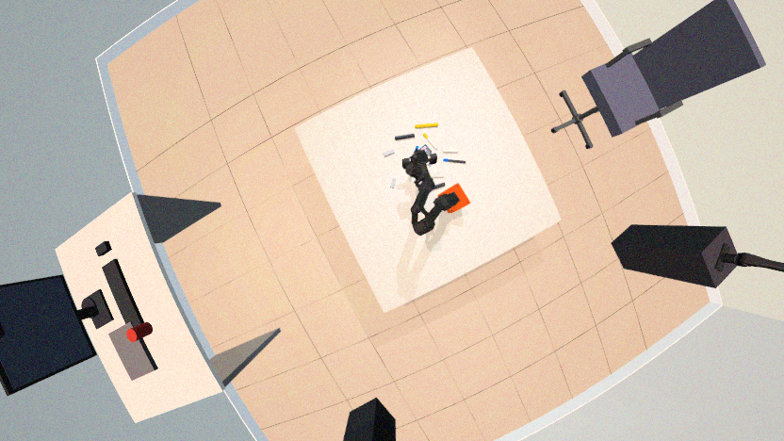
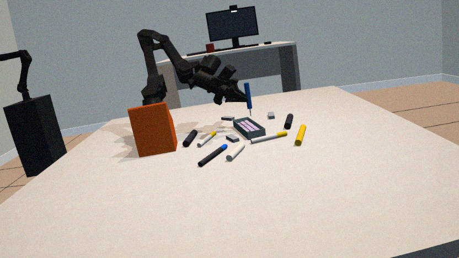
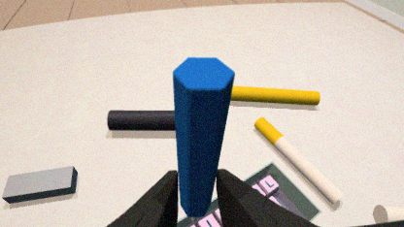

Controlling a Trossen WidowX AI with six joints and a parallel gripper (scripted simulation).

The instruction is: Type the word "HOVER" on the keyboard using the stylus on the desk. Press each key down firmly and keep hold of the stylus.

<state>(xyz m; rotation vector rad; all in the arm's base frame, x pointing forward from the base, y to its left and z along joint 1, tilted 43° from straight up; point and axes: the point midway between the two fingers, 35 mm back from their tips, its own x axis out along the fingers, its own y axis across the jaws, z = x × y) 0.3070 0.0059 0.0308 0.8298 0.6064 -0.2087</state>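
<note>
My gripper tip is 90 mm past the grey eraser, 70 mm to the left of it and 100 mm above it. Also, from my gripper tip: black blue-capped pen 140 mm behind, 170 mm to the right, 100 mm below; blue stylus 20 mm below; yellow marker 120 mm ahead, 170 mm to the right, 100 mm below.
</note>
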